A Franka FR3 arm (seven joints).
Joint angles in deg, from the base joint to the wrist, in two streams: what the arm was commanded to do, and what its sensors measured. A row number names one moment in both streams.
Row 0, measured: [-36.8 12.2 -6.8 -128.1 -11.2 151.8 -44.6]
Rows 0 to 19, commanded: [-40.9 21.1 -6.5 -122.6 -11.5 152.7 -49.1]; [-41.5 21.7 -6.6 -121.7 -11.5 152.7 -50.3]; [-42.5 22.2 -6.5 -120.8 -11.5 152.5 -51.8]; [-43.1 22.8 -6.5 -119.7 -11.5 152.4 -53.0]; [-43.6 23.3 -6.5 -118.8 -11.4 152.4 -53.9]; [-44.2 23.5 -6.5 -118.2 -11.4 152.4 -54.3]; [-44.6 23.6 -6.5 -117.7 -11.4 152.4 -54.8]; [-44.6 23.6 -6.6 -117.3 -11.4 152.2 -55.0]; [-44.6 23.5 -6.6 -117.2 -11.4 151.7 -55.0]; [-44.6 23.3 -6.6 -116.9 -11.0 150.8 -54.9]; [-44.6 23.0 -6.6 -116.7 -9.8 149.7 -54.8]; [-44.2 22.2 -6.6 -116.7 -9.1 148.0 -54.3]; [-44.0 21.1 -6.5 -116.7 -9.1 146.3 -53.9]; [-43.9 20.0 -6.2 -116.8 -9.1 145.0 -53.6]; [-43.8 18.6 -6.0 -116.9 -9.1 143.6 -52.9]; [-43.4 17.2 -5.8 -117.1 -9.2 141.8 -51.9]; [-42.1 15.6 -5.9 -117.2 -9.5 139.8 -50.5]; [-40.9 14.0 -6.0 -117.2 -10.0 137.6 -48.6]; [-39.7 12.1 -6.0 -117.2 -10.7 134.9 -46.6]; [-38.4 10.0 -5.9 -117.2 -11.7 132.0 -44.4]
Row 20, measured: [-41.8 16.5 -6.1 -116.4 -10.2 139.8 -50.0]
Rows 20 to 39, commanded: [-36.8 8.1 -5.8 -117.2 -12.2 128.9 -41.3]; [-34.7 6.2 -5.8 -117.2 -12.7 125.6 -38.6]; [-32.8 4.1 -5.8 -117.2 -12.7 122.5 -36.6]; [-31.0 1.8 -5.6 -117.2 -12.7 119.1 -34.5]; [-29.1 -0.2 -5.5 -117.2 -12.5 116.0 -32.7]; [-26.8 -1.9 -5.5 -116.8 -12.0 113.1 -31.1]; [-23.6 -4.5 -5.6 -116.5 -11.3 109.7 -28.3]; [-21.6 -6.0 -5.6 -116.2 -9.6 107.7 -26.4]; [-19.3 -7.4 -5.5 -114.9 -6.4 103.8 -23.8]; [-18.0 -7.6 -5.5 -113.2 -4.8 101.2 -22.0]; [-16.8 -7.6 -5.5 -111.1 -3.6 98.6 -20.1]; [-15.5 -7.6 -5.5 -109.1 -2.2 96.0 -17.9]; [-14.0 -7.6 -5.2 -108.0 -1.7 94.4 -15.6]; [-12.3 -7.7 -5.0 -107.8 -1.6 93.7 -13.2]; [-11.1 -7.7 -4.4 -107.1 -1.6 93.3 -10.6]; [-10.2 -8.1 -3.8 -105.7 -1.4 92.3 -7.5]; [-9.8 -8.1 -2.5 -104.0 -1.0 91.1 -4.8]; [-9.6 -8.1 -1.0 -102.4 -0.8 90.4 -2.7]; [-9.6 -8.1 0.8 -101.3 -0.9 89.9 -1.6]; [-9.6 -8.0 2.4 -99.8 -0.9 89.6 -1.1]
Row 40, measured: [-10.0 -8.5 -1.0 -104.7 -1.9 92.6 -4.7]
